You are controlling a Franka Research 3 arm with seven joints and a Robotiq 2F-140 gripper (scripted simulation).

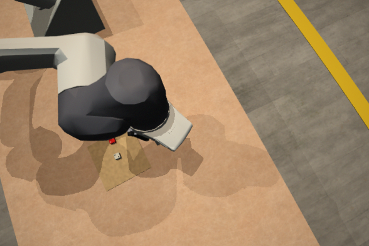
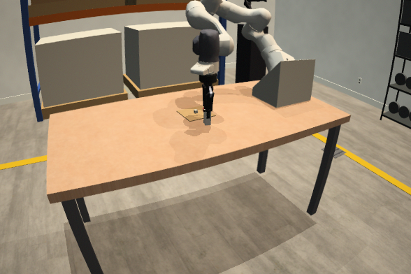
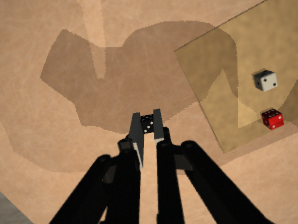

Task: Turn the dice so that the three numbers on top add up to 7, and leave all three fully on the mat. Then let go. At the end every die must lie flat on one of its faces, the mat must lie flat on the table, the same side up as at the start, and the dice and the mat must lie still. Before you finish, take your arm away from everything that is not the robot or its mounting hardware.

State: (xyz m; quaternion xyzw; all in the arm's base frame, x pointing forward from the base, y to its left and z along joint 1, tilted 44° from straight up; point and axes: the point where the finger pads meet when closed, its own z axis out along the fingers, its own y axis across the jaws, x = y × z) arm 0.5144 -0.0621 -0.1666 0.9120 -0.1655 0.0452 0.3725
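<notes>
My hand is 30 mm above the black die. The rest, counted from my hand: red die (120 mm to the right, 70 mm behind, 20 mm below); then tan mat (130 mm to the right, 30 mm below, 20 mm behind); then white die (130 mm to the right, 20 mm below, 20 mm behind).
</notes>
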